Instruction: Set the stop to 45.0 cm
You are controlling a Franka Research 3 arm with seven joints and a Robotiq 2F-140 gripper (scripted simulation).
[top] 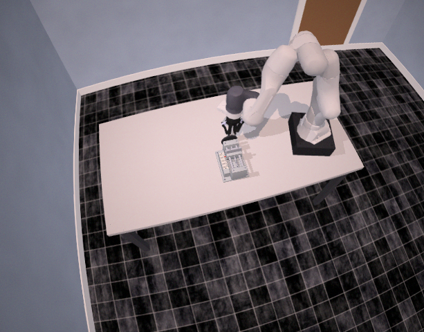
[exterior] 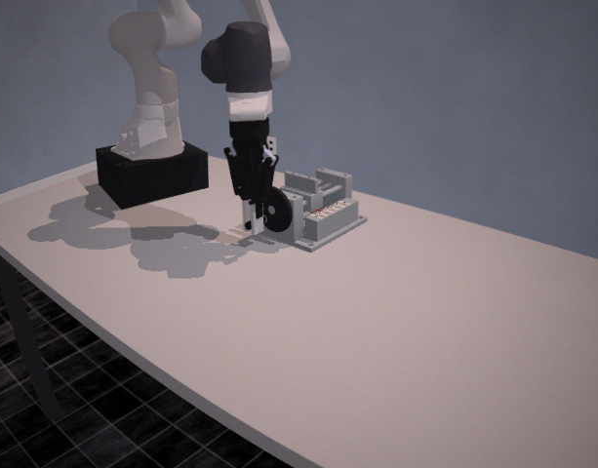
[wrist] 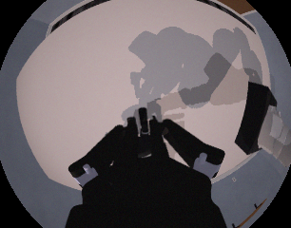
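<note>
The black handwheel lies 20 mm to the left of my hand, 10 mm below it and 10 mm ahead of it. From my hand the other things lie so: grey stop fixture (120 mm to the left, 50 mm ahead, 20 mm above).
</note>
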